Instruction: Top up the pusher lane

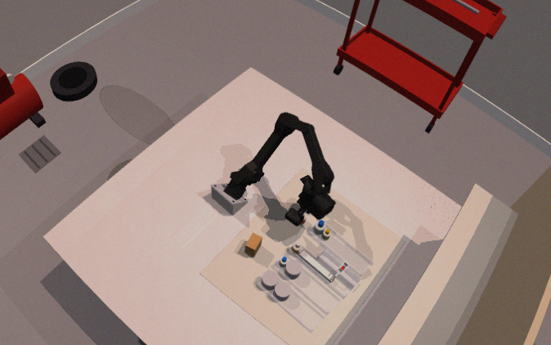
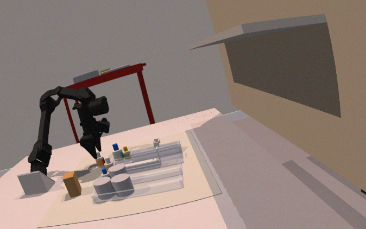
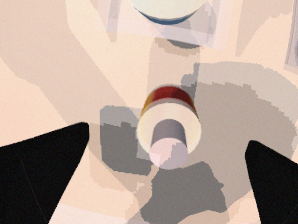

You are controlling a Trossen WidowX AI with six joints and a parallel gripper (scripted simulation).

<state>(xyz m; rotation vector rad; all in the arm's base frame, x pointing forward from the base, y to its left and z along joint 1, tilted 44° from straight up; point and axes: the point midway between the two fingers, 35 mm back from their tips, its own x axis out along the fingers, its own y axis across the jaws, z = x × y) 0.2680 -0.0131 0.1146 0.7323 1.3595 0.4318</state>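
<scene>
The orange box is 90 mm behind my gripper tip, 210 mm to the right of it and 20 mm below it. Round my gripper tip: clear sprung lane 200 mm ahead, 130 mm to the right, 30 mm below; then red mark 240 mm ahead, 120 mm to the right, 20 mm above; then pusher plate 160 mm ahead, 120 mm to the right.
</scene>
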